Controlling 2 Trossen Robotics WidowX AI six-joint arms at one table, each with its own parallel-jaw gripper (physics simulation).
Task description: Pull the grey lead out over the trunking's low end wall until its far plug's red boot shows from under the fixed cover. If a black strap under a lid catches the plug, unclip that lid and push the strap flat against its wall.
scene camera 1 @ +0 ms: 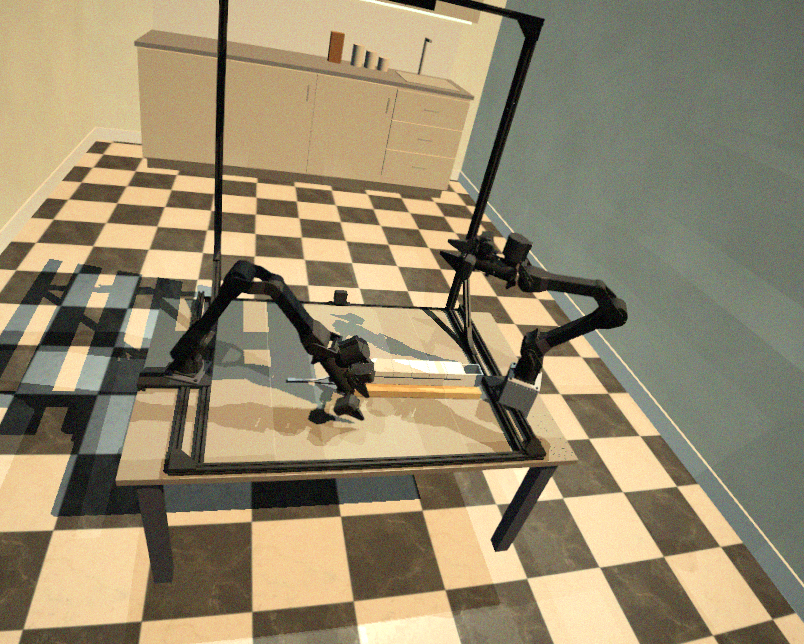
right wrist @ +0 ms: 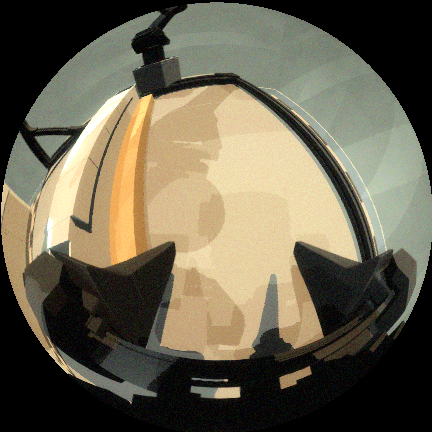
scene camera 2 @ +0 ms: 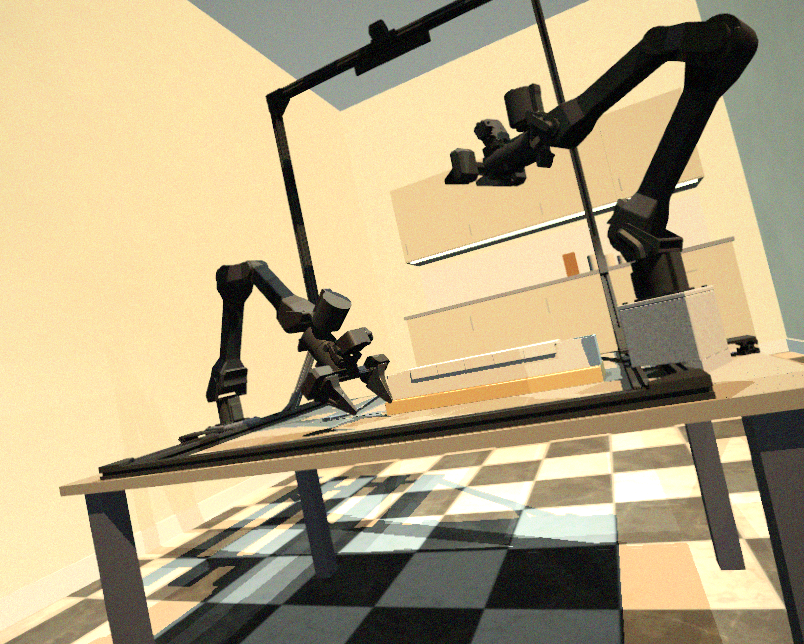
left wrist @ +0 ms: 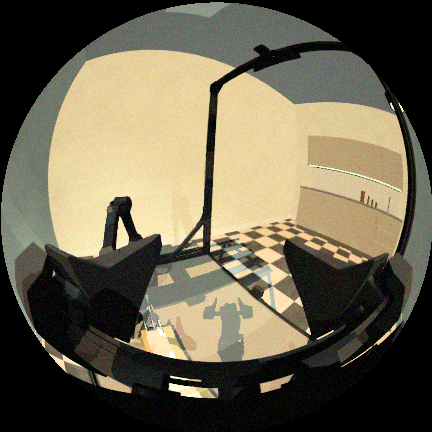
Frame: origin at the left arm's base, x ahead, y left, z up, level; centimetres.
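Seen in the pictures: left gripper, between the fingertips: (scene camera 1: 444,246) (scene camera 2: 461,183) (left wrist: 224,243); right gripper, between the fingertips: (scene camera 1: 365,408) (right wrist: 237,248) (scene camera 2: 374,407); left arm's base, origin of its link: (scene camera 1: 525,375) (right wrist: 154,61) (scene camera 2: 664,295); right arm's base, origin of its link: (scene camera 1: 187,368) (scene camera 2: 232,422).
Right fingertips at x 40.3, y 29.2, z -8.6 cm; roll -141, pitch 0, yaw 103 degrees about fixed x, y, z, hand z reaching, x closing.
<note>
Offsets run from my right fingertips to a thing's top centre. "*": to the spot under its first point.
The white lidded trunking (scene camera 1: 422,377) (right wrist: 64,192) lies along the table; its lids look closed. The thin grey lead {* dx +19.6, dy -4.3, dz -2.1 cm} (scene camera 1: 308,381) shows on the table left of it in scene camera 1, and thin strands show in the left wrist view; which is the lead there I cannot tell. My right gripper (scene camera 1: 363,406) (scene camera 2: 372,406) (right wrist: 237,248) is open and empty, pointing down low over the table, in front of the trunking's left end. My left gripper (scene camera 1: 445,248) (scene camera 2: 464,179) (left wrist: 224,243) is open and empty, high above the table. No red boot, fixed cover or black strap can be made out.
An orange bar (scene camera 1: 429,392) (scene camera 2: 496,390) (right wrist: 126,200) runs along the trunking's front side. A grey block (scene camera 2: 667,328) (right wrist: 156,75) carries the left arm's base. Black frame rails edge the table, and a black post {* dx +63.8, dy -24.1, dz +66.1 cm} (scene camera 2: 290,194) (left wrist: 210,150) rises at the back.
</note>
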